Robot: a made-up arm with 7 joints.
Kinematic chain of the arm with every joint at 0, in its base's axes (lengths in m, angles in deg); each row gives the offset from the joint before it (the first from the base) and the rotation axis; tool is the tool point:
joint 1: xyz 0 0 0 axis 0 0.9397 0.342
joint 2: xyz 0 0 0 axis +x
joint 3: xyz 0 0 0 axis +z
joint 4: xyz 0.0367 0 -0.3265 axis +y
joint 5: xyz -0.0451 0 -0.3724 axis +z
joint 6: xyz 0 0 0 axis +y
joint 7: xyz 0 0 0 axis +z
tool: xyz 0 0 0
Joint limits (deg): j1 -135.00..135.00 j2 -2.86..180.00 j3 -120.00..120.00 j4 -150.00..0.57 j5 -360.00..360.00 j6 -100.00..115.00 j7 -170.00..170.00
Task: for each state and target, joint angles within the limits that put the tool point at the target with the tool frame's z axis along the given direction. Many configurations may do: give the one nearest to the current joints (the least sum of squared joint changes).
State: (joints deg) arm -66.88 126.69 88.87 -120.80 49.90 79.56 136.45
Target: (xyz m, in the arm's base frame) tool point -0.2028 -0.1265 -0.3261 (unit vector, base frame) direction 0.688 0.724 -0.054
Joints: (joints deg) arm -108.76 175.88 119.64 -123.54 61.62 74.71 136.45
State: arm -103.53 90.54 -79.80 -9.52 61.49 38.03 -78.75
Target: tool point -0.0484 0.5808 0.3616 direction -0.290 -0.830 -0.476
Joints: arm -117.32 124.22 -51.50 -39.21 61.24 22.50 -78.75
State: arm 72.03 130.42 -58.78 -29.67 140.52 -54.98 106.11
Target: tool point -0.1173 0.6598 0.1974 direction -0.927 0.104 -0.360
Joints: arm 68.02 99.03 -54.36 0.47 144.40 -99.14 106.11
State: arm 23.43 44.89 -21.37 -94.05 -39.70 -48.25 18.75
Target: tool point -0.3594 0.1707 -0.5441 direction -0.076 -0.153 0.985
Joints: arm 56.50 19.08 -3.28 -46.76 -29.12 -16.25 18.75
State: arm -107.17 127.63 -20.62 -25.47 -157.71 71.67 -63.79
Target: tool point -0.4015 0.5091 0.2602 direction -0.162 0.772 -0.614
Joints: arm -102.84 147.85 -18.05 -27.08 -163.03 102.58 -63.79
